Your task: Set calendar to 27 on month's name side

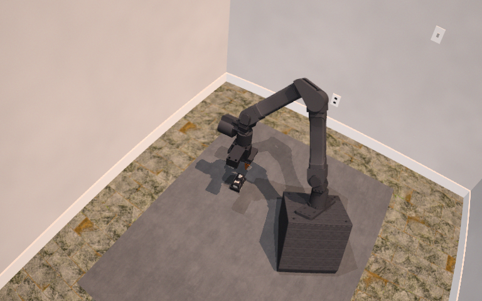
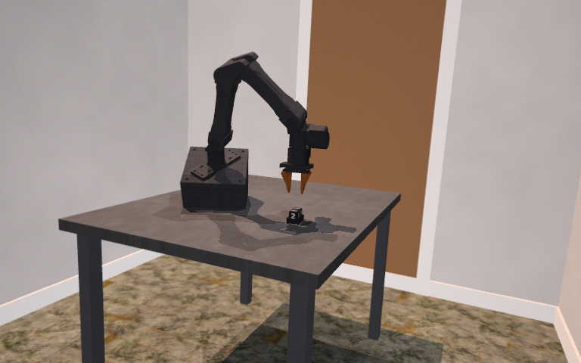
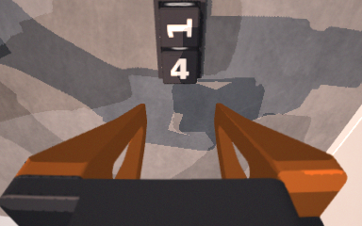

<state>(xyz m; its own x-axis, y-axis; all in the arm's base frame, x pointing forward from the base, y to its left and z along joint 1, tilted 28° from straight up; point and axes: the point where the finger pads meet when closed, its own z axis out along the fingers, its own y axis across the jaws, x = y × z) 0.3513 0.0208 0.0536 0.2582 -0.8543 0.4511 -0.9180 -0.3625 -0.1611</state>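
The black cube lies 8 cm below my hand. Also, from my hand: black digit cube (8 cm below, 3 cm to the left, 1 cm behind); black tray (10 cm below, 2 cm to the left, 1 cm behind).
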